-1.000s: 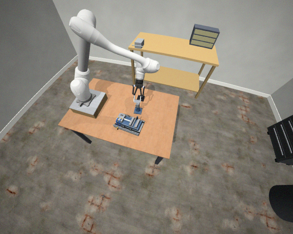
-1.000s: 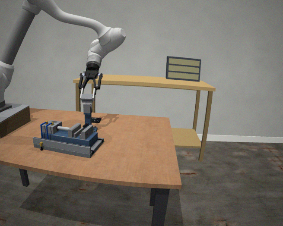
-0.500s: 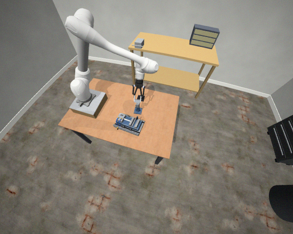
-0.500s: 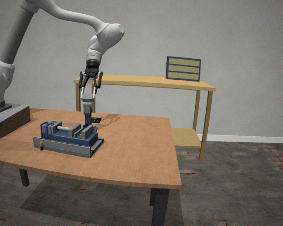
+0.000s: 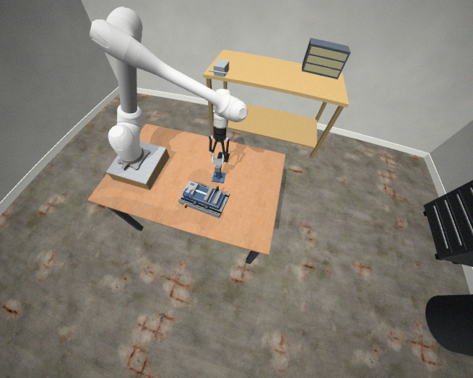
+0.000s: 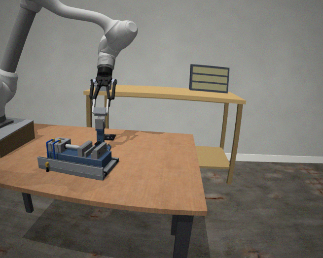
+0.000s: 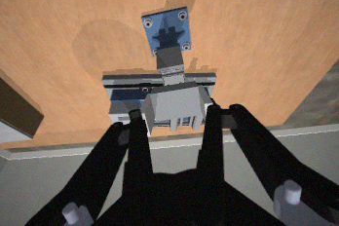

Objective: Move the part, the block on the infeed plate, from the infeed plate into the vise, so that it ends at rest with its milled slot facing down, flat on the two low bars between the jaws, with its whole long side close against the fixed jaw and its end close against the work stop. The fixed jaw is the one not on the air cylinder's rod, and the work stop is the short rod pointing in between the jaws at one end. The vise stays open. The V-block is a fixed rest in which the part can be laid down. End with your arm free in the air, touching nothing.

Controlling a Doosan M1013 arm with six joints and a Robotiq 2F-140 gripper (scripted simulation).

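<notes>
Right now my hand is 10 mm to the left of the part and 30 mm above it. The rest, counted from my hand: work stop: 50 mm ahead, 170 mm to the right, 120 mm below; V-block base: 10 mm to the right, 210 mm below; V-block post: 10 mm to the right, 150 mm below.
</notes>
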